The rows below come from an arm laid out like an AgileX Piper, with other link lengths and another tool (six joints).
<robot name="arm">
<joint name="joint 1" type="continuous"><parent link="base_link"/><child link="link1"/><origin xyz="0 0 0.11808"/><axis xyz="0 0 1"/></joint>
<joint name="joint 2" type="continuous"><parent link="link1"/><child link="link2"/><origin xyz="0 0 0" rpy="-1.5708 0 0"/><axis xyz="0 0 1"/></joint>
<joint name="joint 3" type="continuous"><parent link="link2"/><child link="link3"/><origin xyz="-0.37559 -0.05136 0"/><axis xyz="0 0 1"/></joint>
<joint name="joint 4" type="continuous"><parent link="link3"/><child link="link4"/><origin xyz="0.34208 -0.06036 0" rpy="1.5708 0 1.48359"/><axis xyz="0 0 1"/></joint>
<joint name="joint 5" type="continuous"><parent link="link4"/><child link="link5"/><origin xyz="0 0 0" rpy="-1.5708 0 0"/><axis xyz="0 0 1"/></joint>
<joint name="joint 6" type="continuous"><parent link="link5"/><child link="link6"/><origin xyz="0 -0.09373 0" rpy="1.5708 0 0"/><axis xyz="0 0 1"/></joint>
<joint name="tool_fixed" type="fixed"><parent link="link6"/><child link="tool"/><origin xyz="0.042 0.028 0.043" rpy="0.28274 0 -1.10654"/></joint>
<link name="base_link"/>
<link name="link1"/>
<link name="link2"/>
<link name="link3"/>
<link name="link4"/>
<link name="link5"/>
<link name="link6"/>
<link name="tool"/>
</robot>
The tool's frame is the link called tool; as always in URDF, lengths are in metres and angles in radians. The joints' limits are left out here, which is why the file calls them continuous.
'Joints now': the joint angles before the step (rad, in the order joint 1, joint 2, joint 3, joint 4, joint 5, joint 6). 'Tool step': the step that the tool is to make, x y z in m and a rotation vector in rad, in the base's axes. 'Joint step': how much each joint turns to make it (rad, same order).
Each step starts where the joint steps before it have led.
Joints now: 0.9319, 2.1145, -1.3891, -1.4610, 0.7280, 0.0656
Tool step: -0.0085, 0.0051, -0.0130, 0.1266, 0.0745, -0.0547
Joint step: -0.0001, 0.0001, -0.0010, 0.0824, -0.0447, 0.0774
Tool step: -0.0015, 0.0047, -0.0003, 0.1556, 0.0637, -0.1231
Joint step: -0.0119, 0.0000, -0.0388, 0.1235, -0.0051, 0.0754
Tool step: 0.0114, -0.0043, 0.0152, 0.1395, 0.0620, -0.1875
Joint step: -0.0390, -0.0001, -0.0823, 0.1803, 0.0546, 0.0171
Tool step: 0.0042, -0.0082, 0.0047, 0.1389, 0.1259, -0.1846
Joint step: -0.0492, 0.0001, -0.0572, 0.2378, 0.0464, -0.0137
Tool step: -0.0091, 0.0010, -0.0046, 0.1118, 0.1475, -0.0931
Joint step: -0.0286, 0.0000, -0.0170, 0.2342, 0.0128, -0.0572
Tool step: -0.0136, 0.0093, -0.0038, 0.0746, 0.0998, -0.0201
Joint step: -0.0019, -0.0001, -0.0011, 0.1591, -0.0035, -0.0562
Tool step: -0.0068, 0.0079, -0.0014, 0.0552, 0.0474, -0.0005
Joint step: -0.0001, 0.0001, 0.0002, 0.0915, -0.0182, -0.0363
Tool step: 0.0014, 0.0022, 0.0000, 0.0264, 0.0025, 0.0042
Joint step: -0.0043, 0.0000, -0.0002, 0.0249, -0.0215, -0.0141
